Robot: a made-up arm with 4 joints. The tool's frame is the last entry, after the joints.
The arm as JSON. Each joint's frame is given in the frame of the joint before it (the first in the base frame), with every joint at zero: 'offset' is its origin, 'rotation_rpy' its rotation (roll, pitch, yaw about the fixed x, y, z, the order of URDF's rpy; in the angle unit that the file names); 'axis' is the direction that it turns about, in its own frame. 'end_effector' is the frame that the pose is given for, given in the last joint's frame.
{
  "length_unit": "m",
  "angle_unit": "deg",
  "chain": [
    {
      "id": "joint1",
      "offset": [
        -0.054,
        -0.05,
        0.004
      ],
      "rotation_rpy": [
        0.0,
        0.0,
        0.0
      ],
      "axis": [
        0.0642,
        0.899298,
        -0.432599
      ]
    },
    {
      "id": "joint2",
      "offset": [
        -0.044,
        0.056,
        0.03
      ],
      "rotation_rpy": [
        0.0,
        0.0,
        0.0
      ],
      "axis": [
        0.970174,
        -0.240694,
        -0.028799
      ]
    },
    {
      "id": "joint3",
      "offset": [
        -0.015,
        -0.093,
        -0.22
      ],
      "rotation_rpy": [
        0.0,
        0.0,
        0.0
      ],
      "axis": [
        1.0,
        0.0,
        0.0
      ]
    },
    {
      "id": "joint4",
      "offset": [
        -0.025,
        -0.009,
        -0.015
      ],
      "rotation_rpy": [
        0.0,
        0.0,
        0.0
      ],
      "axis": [
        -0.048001,
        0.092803,
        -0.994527
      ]
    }
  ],
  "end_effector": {
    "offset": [
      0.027,
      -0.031,
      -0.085
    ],
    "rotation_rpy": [
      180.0,
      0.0,
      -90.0
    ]
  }
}
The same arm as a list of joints. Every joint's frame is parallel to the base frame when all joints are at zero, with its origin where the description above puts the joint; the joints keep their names.
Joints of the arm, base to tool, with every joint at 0 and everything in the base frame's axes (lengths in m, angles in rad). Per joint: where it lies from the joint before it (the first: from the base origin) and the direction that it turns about. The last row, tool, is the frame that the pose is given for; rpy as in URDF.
joint1: axis 0.0642 0.899298 -0.432599 xyz -0.0540 -0.0500 0.0040
joint2: axis 0.970174 -0.240694 -0.028799 xyz -0.0440 0.0560 0.0300
joint3: axis 1 0 0 xyz -0.0150 -0.0930 -0.2200
joint4: axis -0.048001 0.092803 -0.994527 xyz -0.0250 -0.0090 -0.0150
tool: xyz 0.0270 -0.0310 -0.0850 rpy 3.1416 0.0000 -1.5708

